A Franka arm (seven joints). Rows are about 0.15 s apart.
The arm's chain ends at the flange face. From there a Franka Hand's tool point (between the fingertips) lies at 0.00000 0.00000 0.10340 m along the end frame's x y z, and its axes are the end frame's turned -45 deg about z.
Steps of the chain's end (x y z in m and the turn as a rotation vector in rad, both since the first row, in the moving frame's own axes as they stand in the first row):
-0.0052, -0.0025, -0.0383, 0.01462, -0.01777, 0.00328
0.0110, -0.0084, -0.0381, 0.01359, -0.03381, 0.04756
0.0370, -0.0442, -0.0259, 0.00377, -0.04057, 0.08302
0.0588, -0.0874, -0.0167, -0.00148, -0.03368, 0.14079
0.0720, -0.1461, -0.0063, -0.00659, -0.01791, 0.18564
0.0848, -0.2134, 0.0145, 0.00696, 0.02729, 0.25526
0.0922, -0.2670, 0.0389, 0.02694, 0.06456, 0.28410
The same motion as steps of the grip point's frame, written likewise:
-0.0021, -0.0078, -0.0383, 0.02290, -0.00223, 0.00328
0.0123, -0.0017, -0.0382, 0.03352, -0.01430, 0.04756
0.0549, -0.0084, -0.0260, 0.03135, -0.02602, 0.08302
0.1010, -0.0227, -0.0168, 0.02277, -0.02486, 0.14079
0.1525, -0.0534, -0.0063, 0.00800, -0.01732, 0.18564
0.2131, -0.0891, 0.0145, -0.01438, 0.02422, 0.25526
0.2602, -0.1199, 0.0386, -0.02660, 0.06470, 0.28410

